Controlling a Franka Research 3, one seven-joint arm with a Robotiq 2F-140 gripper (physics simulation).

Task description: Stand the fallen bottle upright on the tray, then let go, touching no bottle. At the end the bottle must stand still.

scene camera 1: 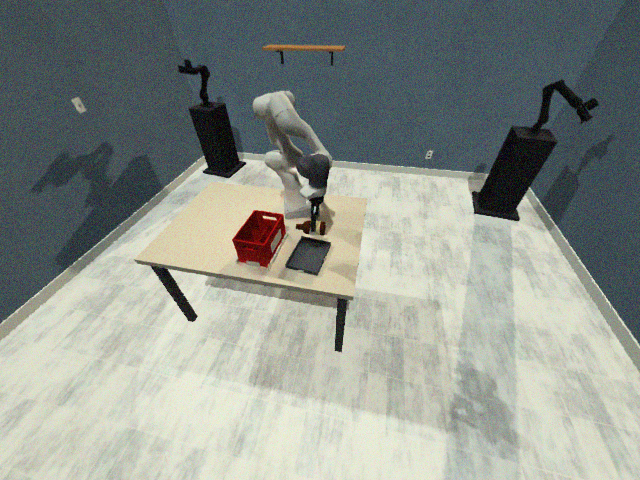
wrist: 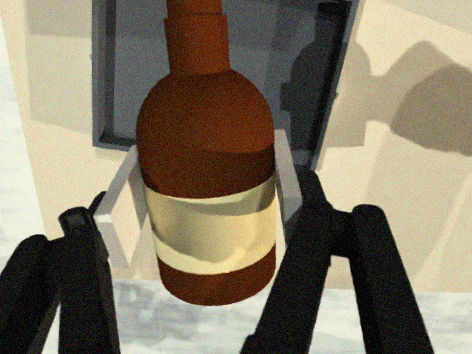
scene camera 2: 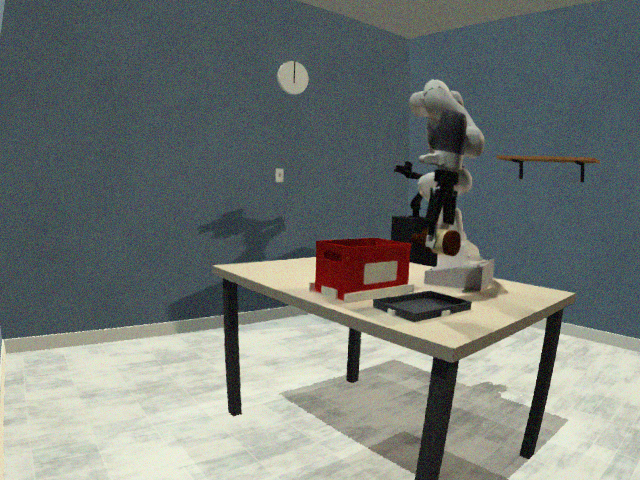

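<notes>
The brown bottle (scene camera 1: 307, 227) (scene camera 2: 451, 242) (wrist: 210, 170) with a cream label lies roughly level in the air, its neck towards the red crate's side in the scene camera views. My gripper (scene camera 1: 313, 230) (scene camera 2: 440, 234) (wrist: 210, 159) is shut on it, with one pale pad on each side of the body near the label. The bottle hangs above the table, apart from the tray. The dark grey tray (scene camera 1: 309, 255) (scene camera 2: 413, 316) (wrist: 103, 75) lies flat on the table. In the wrist view, the bottle's neck end runs out of the top edge.
A red crate (scene camera 1: 248, 253) (scene camera 2: 341, 268) stands beside the tray on the table (scene camera 1: 206, 222) (scene camera 2: 273, 271). The arm's white base (scene camera 2: 449, 276) stands behind the tray. Two black pedestals (scene camera 1: 214, 136) (scene camera 1: 514, 165) with small arms stand on the floor away from the table.
</notes>
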